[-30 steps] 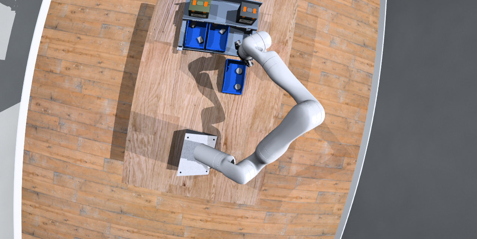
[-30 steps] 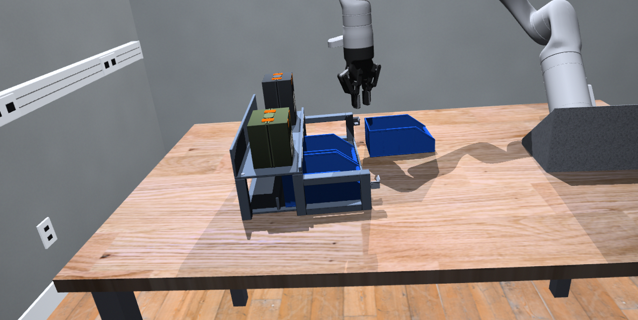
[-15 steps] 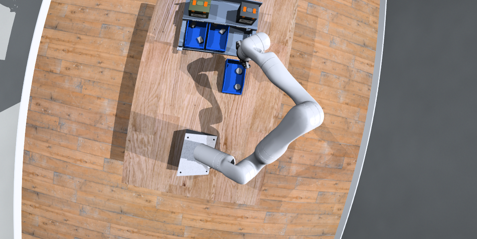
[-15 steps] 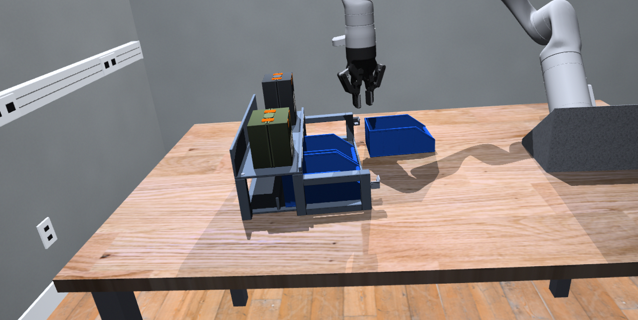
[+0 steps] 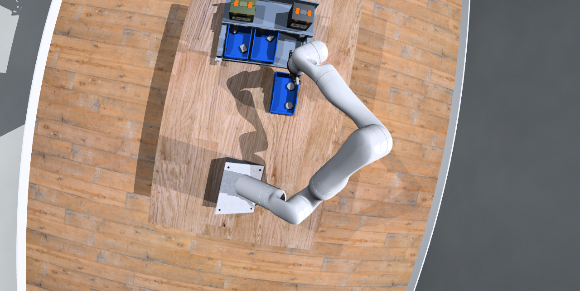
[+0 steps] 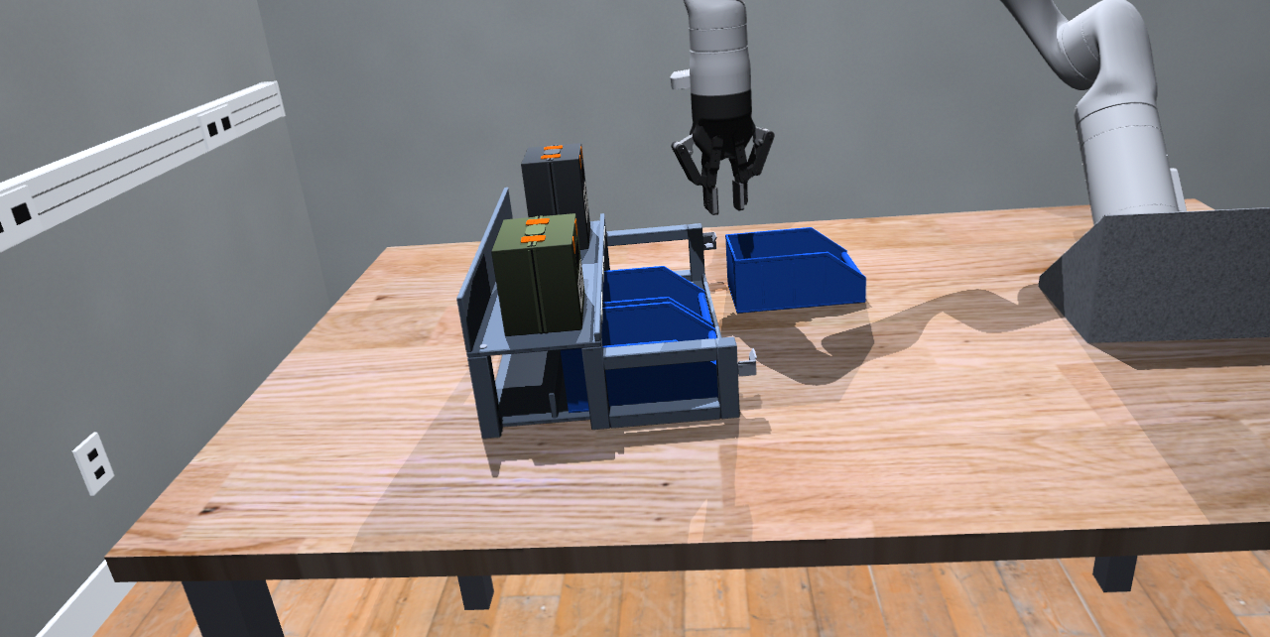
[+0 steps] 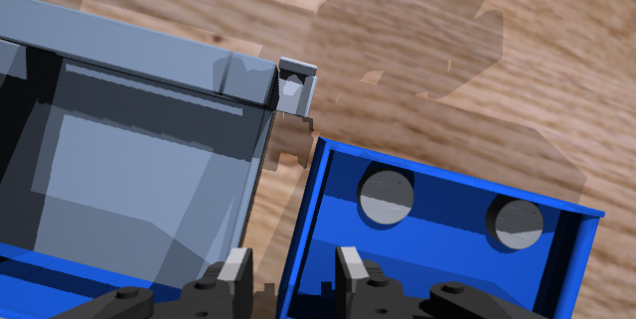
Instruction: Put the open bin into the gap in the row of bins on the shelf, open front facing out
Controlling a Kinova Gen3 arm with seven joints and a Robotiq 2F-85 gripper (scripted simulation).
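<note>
Right now my hand is 5 cm past the round grey part, 2 cm to the left of it and 13 cm above it. From my hand the other things lie so: green box (24 cm ahead, 21 cm to the left, 1 cm above); dark box (22 cm ahead, 2 cm to the right, 2 cm above); shelf (16 cm ahead, 10 cm to the left, 8 cm below).
</note>
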